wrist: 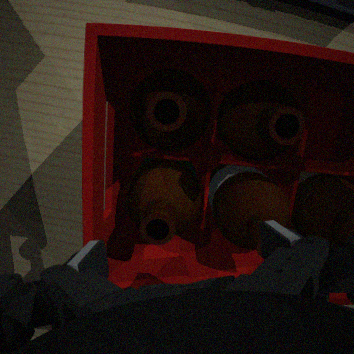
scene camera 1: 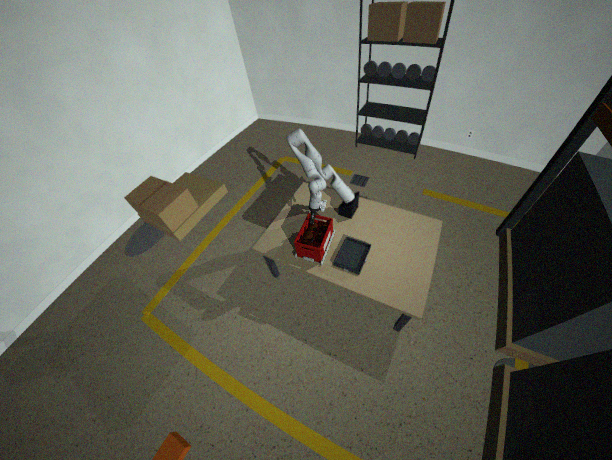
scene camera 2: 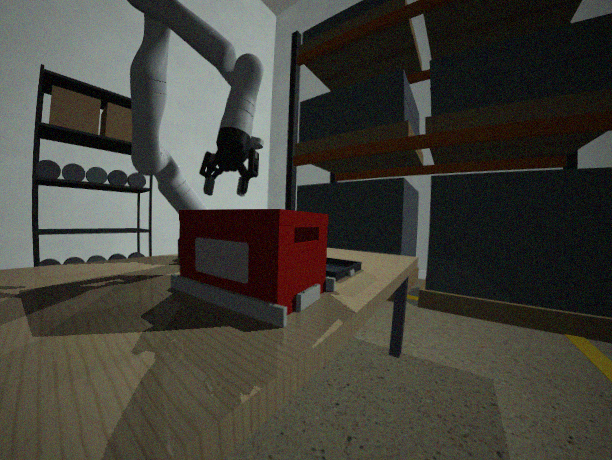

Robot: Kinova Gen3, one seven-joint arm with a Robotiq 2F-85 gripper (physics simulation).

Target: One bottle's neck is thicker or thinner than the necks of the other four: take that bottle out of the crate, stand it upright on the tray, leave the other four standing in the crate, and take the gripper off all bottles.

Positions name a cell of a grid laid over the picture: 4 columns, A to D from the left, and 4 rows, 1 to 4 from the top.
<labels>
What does my gripper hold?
Nothing.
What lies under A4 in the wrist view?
My gripper.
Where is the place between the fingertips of my gripper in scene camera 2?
B2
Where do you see a dark tray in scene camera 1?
C3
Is my gripper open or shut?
Open.
</labels>
